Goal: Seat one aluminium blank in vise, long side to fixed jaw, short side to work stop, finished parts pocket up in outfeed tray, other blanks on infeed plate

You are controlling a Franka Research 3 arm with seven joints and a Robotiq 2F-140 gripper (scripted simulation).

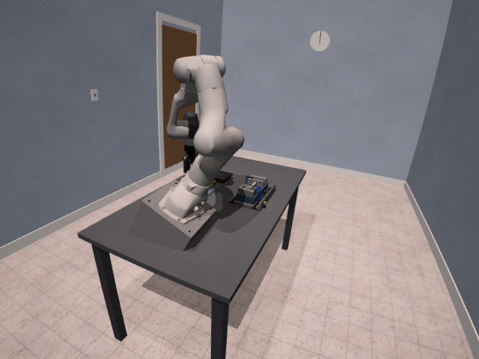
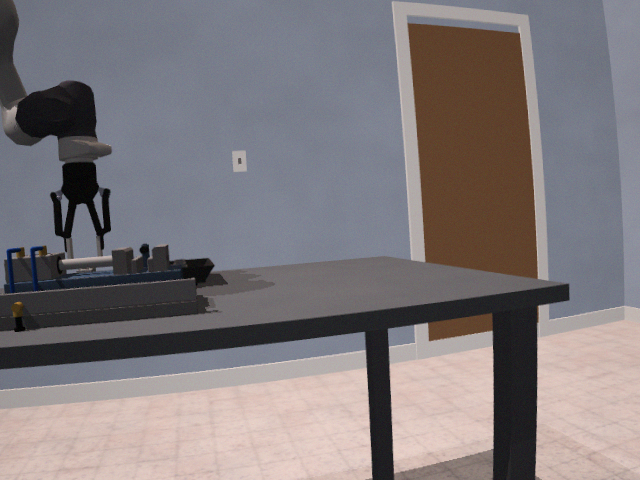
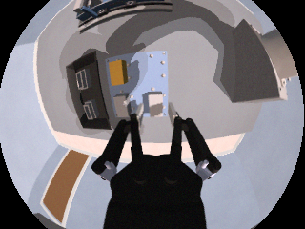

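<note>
Now: the work stop 14 cm ahead of my hand, 34 cm to the right of it and 1 cm above it. The rest, counted from my hand: vise 7 cm ahead, 38 cm to the right, 4 cm below; then blue infeed plate 5 cm ahead, 5 cm to the right, 8 cm below; then brass blank 8 cm ahead, 10 cm to the right, 6 cm below.
</note>
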